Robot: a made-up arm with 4 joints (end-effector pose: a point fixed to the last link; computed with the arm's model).
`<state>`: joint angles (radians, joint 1 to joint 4).
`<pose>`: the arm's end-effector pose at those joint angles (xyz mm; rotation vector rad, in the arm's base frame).
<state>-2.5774 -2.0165 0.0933 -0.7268</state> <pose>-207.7 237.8 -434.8 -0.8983 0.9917 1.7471</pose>
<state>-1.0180 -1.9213 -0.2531 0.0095</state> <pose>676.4 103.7 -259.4 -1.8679 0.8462 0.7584</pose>
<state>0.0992 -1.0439 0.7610 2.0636</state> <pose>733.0 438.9 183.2 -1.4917 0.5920 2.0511</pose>
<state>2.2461 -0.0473 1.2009 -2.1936</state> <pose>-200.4 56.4 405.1 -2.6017 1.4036 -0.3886</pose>
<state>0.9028 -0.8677 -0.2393 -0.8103</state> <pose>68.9 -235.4 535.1 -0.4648 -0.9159 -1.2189</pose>
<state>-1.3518 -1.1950 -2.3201 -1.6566</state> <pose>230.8 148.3 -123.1 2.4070 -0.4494 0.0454</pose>
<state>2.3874 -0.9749 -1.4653 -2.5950</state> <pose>-64.2 143.3 320.8 -1.1752 -0.1416 2.4490</pose>
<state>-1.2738 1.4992 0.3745 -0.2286</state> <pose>-289.9 -61.9 -651.4 0.9825 0.8558 -1.3272</pose>
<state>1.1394 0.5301 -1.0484 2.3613</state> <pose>429.6 402.0 367.8 0.0147 -0.3672 2.8137</pose>
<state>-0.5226 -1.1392 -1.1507 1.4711</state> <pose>285.7 -434.8 -342.2 0.0936 1.9282 0.6088</pose>
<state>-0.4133 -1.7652 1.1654 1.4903</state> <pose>521.9 658.5 -279.3 -1.6866 0.5968 2.4289</pose>
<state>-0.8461 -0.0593 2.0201 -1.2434</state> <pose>316.7 -237.0 -133.3 0.7127 -1.0103 -1.0291</pose>
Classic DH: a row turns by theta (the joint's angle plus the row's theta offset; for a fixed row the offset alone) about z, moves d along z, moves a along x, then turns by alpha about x. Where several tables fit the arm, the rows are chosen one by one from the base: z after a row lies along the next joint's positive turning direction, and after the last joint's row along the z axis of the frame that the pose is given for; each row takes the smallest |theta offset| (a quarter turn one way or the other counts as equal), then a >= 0, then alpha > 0; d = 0 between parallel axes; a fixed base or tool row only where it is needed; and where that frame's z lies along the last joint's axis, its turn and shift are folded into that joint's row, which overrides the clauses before.
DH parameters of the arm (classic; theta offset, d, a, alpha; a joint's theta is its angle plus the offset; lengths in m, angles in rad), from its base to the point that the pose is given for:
base (fixed): 0 0.086 0 1.5708
joint 1: -1.5708 -0.066 0.053 -1.5708
joint 2: 0 0.297 -0.07 1.5708
joint 3: 1.5708 0.116 0.287 -1.5708
joint 4: -1.2719 0 0.3328 0
tool (fixed): 1.2719 -0.094 0 0

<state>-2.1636 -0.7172 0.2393 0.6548</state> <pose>-287.8 -93.6 -759.2 0.3212 1.9418 1.2186</pose>
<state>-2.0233 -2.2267 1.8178 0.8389</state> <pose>-336.5 748.3 -21.8 0.9069 -0.2541 2.8752</pose>
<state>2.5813 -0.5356 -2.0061 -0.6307</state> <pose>-180.3 -331.0 55.3 0.5355 -0.4385 -1.0133</pose>
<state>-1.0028 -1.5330 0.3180 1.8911</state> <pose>356.0 224.0 -702.8 -0.3787 1.7814 2.4307</pose>
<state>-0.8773 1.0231 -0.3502 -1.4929</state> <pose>-45.8 -49.1 -268.9 0.0148 1.7154 -1.4369</pose>
